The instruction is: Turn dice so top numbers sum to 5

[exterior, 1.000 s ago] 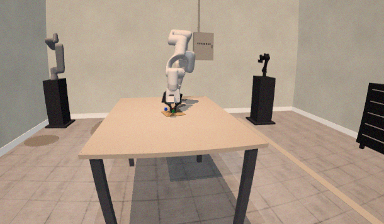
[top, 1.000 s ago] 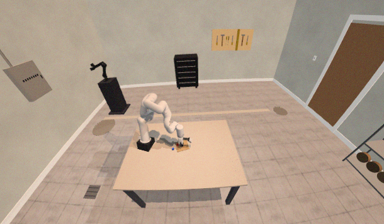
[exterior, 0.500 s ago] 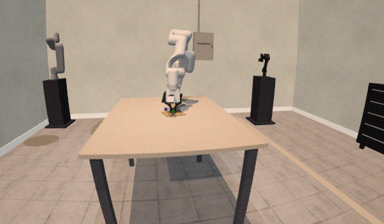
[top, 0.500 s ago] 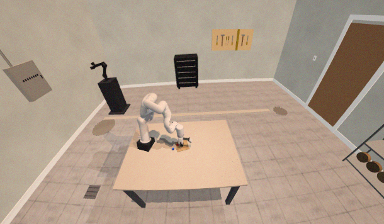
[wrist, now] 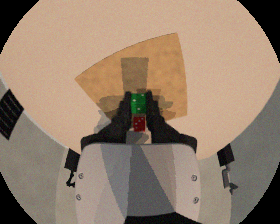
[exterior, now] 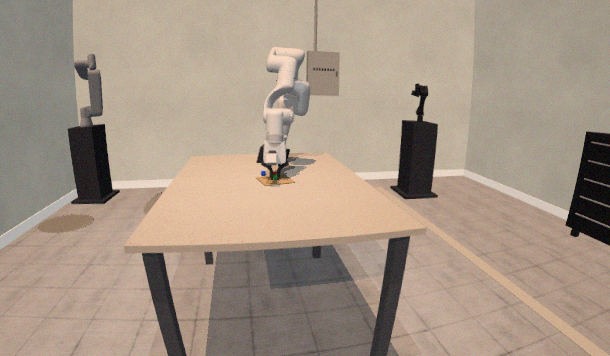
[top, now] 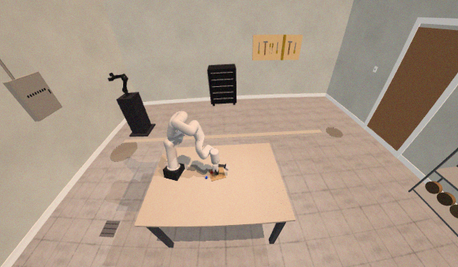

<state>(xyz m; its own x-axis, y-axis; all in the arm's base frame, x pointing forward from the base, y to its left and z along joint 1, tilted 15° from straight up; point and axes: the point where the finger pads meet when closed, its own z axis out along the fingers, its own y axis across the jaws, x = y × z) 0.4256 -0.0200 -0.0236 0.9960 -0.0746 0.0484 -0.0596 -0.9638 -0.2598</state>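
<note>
Right now my hand is 1 cm above the green die. Also, from my hand: red die 5 cm behind, 1 cm below; blue die 10 cm behind, 5 cm to the right, 2 cm below; brown mat 3 cm below.
</note>
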